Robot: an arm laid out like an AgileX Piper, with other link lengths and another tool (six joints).
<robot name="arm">
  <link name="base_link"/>
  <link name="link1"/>
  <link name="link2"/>
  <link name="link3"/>
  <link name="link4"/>
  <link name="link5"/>
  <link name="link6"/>
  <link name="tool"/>
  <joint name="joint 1" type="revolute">
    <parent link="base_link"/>
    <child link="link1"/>
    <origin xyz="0 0 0.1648"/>
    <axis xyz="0 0 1"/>
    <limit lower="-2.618" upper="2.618"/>
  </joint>
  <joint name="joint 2" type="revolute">
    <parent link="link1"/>
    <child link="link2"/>
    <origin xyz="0 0 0"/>
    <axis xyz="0 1 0"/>
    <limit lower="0" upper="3.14"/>
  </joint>
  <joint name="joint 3" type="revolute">
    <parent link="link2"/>
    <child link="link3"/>
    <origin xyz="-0.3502 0 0.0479"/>
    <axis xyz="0 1 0"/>
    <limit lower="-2.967" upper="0"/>
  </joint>
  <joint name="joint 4" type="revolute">
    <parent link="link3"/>
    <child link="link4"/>
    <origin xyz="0.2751 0 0.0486"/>
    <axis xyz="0.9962 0 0.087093"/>
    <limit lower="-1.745" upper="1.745"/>
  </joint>
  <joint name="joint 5" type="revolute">
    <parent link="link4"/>
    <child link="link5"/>
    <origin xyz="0 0 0"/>
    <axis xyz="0 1 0"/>
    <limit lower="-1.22" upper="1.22"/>
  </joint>
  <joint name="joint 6" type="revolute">
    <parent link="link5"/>
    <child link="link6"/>
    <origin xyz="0.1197 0 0.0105"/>
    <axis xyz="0.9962 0 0.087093"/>
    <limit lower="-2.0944" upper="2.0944"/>
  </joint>
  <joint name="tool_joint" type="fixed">
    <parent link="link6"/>
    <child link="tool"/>
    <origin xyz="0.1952 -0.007 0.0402" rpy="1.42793 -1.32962 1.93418"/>
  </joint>
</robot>
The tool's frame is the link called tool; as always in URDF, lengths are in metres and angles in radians.
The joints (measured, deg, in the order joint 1, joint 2, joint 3, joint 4, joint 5, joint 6), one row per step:
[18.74, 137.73, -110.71, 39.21, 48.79, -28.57]
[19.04, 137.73, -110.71, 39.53, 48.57, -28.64]
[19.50, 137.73, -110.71, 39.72, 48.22, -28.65]
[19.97, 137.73, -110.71, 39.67, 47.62, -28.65]
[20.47, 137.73, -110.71, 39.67, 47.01, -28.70]
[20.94, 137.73, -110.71, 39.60, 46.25, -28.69]
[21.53, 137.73, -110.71, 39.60, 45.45, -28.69]
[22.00, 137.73, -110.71, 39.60, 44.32, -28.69]
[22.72, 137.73, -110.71, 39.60, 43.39, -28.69]
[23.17, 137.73, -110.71, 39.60, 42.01, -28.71]
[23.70, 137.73, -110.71, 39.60, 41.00, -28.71]
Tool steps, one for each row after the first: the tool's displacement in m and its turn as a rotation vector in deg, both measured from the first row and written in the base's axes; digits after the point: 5 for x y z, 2 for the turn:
[-0.00077, 0.00408, 0.00107, 0.27, -0.12, 0.11]
[-0.00190, 0.00936, 0.00201, 0.44, -0.35, 0.30]
[-0.00179, 0.01379, 0.00275, 0.42, -0.85, 0.43]
[-0.00187, 0.01872, 0.00367, 0.43, -1.37, 0.61]
[-0.00100, 0.02298, 0.00467, 0.41, -2.00, 0.65]
[-0.00079, 0.02873, 0.00594, 0.45, -2.64, 0.77]
[0.00190, 0.03293, 0.00781, 0.51, -3.55, 0.58]
[0.00173, 0.04001, 0.00942, 0.58, -4.30, 0.75]
[0.00571, 0.04380, 0.01193, 0.67, -5.42, 0.40]
[0.00713, 0.04876, 0.01385, 0.75, -6.23, 0.33]

